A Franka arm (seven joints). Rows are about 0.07 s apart.
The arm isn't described. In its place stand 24 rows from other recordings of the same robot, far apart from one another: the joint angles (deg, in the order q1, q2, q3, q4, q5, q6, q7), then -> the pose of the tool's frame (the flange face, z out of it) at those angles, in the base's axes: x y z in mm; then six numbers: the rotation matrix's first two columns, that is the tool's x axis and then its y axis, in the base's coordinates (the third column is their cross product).
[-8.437, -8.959, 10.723, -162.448, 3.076, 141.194, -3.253] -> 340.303 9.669 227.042 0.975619 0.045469 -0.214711 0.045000 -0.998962 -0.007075
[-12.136, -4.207, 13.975, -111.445, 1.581, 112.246, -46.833] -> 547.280 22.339 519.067 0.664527 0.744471 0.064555 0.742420 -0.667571 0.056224
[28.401, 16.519, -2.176, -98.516, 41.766, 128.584, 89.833] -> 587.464 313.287 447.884 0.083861 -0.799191 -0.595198 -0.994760 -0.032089 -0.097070
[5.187, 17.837, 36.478, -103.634, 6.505, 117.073, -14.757] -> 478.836 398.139 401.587 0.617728 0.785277 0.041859 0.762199 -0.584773 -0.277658
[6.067, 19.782, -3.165, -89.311, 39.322, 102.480, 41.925] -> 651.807 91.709 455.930 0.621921 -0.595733 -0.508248 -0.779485 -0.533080 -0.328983
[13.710, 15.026, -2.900, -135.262, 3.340, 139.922, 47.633] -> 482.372 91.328 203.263 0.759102 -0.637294 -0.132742 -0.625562 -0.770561 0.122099
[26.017, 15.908, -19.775, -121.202, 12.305, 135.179, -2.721] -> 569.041 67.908 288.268 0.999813 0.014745 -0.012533 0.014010 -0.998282 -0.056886
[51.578, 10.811, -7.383, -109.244, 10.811, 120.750, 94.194] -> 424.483 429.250 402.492 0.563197 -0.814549 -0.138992 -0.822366 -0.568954 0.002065
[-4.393, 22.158, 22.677, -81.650, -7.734, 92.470, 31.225] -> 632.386 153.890 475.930 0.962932 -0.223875 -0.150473 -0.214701 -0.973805 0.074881
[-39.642, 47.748, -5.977, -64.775, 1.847, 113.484, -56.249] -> 553.934 -528.411 310.035 0.978233 0.205598 -0.028106 0.206674 -0.977460 0.043107
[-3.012, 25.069, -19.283, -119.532, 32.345, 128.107, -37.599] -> 522.581 -198.408 205.292 0.989273 -0.112018 -0.093765 -0.136604 -0.936806 -0.322077
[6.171, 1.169, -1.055, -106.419, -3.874, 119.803, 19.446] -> 586.533 49.255 524.013 0.951172 -0.216451 0.220048 -0.219903 -0.975480 -0.008992
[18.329, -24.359, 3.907, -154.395, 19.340, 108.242, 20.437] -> 303.077 148.467 341.236 0.891783 -0.114905 -0.437631 -0.165391 -0.983066 -0.078912
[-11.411, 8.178, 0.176, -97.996, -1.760, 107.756, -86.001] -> 597.180 -121.069 501.824 0.254430 0.966712 -0.027074 0.966850 -0.253642 0.029434
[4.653, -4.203, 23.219, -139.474, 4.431, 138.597, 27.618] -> 426.162 225.320 334.875 0.997986 -0.053203 0.034553 -0.051570 -0.997585 -0.046534
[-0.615, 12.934, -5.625, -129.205, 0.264, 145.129, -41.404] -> 542.237 -59.410 268.308 0.817186 0.575726 0.027323 0.574125 -0.817266 0.049567
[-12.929, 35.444, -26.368, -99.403, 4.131, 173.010, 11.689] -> 585.346 -413.744 338.112 0.538378 -0.498381 0.679534 -0.723127 -0.687274 0.068859
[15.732, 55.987, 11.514, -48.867, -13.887, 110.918, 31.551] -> 746.552 287.266 332.329 0.985800 -0.098175 0.136235 -0.098689 -0.995114 -0.002995
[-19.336, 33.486, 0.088, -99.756, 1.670, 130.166, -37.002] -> 624.775 -217.477 236.501 0.957539 0.286764 -0.029739 0.285105 -0.957189 -0.050055
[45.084, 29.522, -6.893, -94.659, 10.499, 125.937, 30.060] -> 526.844 434.902 317.836 0.998349 0.054271 -0.018815 0.052222 -0.993995 -0.096156
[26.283, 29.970, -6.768, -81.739, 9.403, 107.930, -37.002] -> 648.324 257.900 389.798 0.586139 0.810192 0.005506 0.805371 -0.581883 -0.113089
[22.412, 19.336, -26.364, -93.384, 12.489, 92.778, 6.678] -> 614.043 6.849 419.231 0.926000 -0.214558 -0.310628 -0.232157 -0.972465 -0.020370
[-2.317, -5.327, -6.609, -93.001, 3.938, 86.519, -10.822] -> 513.577 -75.977 644.569 0.999287 0.037368 -0.005331 0.036808 -0.995974 -0.081733
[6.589, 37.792, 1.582, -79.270, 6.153, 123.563, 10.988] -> 730.500 104.926 334.994 0.989592 -0.115271 0.086143 -0.103437 -0.985960 -0.131087
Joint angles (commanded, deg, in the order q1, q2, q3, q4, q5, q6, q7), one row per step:
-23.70 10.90 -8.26 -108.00 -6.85 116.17 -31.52
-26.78 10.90 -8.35 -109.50 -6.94 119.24 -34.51
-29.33 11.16 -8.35 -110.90 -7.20 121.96 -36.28
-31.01 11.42 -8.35 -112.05 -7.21 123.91 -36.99
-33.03 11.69 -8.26 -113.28 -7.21 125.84 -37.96
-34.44 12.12 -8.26 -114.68 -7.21 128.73 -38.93
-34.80 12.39 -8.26 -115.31 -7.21 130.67 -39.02
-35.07 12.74 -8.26 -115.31 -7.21 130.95 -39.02
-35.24 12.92 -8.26 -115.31 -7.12 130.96 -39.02
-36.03 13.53 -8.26 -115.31 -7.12 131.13 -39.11
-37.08 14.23 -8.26 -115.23 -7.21 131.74 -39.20
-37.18 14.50 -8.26 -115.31 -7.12 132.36 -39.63
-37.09 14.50 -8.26 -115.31 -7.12 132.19 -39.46
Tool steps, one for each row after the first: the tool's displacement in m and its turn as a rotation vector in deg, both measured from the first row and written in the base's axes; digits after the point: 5 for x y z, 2 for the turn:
-0.01823 -0.02703 -0.00752 -0.48 -1.05 0.20
-0.03422 -0.04790 -0.01732 -1.02 -1.64 -0.14
-0.04578 -0.06061 -0.02620 -1.23 -2.02 -0.88
-0.05990 -0.07455 -0.03578 -1.35 -2.29 -1.63
-0.06997 -0.08429 -0.04671 -1.85 -3.05 -1.74
-0.07170 -0.08706 -0.05133 -2.45 -3.87 -1.77
-0.07310 -0.08944 -0.05448 -2.43 -3.80 -2.01
-0.07424 -0.09073 -0.05633 -2.29 -3.70 -2.23
-0.07958 -0.09691 -0.06235 -2.07 -3.31 -2.91
-0.08604 -0.10563 -0.06798 -2.16 -3.19 -3.73
-0.08611 -0.10672 -0.07041 -2.26 -3.39 -3.38
-0.08569 -0.10588 -0.07068 -2.16 -3.28 -3.48

